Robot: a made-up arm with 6 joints.
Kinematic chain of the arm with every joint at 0, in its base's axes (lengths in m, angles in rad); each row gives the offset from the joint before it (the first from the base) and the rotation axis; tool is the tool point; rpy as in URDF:
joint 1: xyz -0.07 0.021 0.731 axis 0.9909 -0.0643 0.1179
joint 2: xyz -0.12 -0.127 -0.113 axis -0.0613 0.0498 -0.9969
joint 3: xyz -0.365 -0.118 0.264 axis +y
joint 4: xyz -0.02 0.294 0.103 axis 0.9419 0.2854 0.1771
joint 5: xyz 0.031 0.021 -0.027 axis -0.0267 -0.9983 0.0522
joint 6: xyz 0.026 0.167 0 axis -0.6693 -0.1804 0.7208
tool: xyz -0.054 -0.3 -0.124 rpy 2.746 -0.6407 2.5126
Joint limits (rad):
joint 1: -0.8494..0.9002
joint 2: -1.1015..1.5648
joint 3: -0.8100..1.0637
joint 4: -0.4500..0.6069
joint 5: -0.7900..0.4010
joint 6: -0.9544..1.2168
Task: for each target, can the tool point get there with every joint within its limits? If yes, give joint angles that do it. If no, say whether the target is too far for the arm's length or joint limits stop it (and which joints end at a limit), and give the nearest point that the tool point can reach.
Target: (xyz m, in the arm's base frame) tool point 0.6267 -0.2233 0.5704
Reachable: no: joint limits stop it (at a limit: joint 1, joint 2, joint 3, joint 5, joint 6) | nearest point 0.2333 0.1044 0.4793 | short by 0.520 m
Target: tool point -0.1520 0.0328 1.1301
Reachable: yes | joints 0.4079 1.3589 -0.5494 -0.3303 -0.2801 0.8742
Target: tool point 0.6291 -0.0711 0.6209
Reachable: no: joint limits stop it (at a limit: joint 1, joint 2, joint 3, joint 4, joint 5, joint 6) | nearest point 0.2473 0.1197 0.4695 | short by 0.453 m
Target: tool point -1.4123 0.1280 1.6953
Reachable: no: too far | nearest point -0.8442 0.0226 1.2702 | short by 0.717 m
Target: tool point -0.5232 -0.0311 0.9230
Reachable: yes | joints -0.1919 0.0295 0.7903 -0.2696 -0.5034 0.2707
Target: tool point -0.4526 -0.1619 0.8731
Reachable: yes | joints 0.1113 -0.4511 -0.1612 0.4752 -0.0916 0.5832
